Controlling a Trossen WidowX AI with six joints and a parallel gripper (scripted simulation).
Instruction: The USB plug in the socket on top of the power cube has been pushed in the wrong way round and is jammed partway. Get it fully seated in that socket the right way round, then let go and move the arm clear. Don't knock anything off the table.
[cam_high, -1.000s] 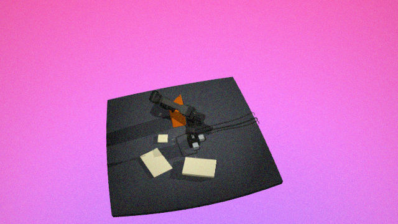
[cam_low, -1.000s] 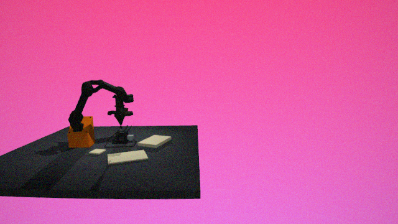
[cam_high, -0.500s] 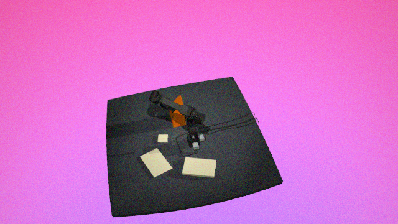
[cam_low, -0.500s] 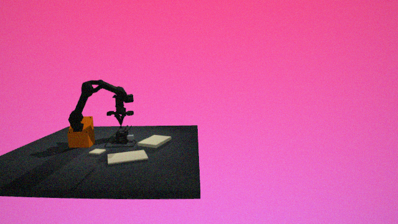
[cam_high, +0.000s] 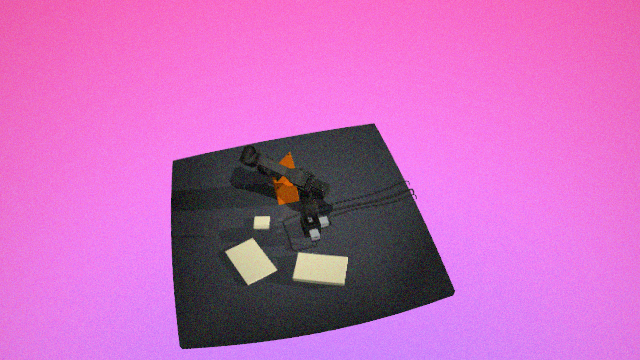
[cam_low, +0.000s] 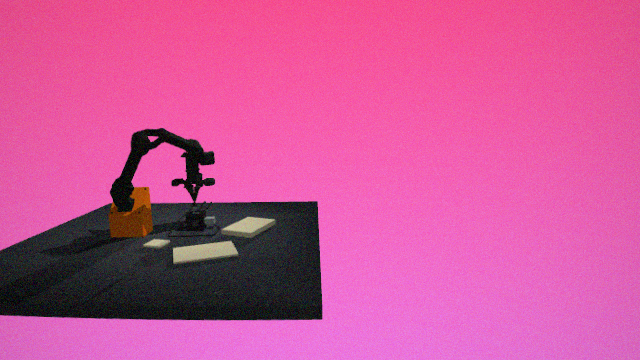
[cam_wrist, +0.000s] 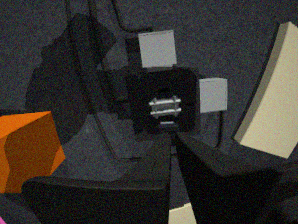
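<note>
The pale-rimmed socket lies 70 mm below my gripper tip and 10 mm to the left of it. The rest, counted from my gripper tip: cream tile (220 mm to the right, 130 mm below, 110 mm behind).
</note>
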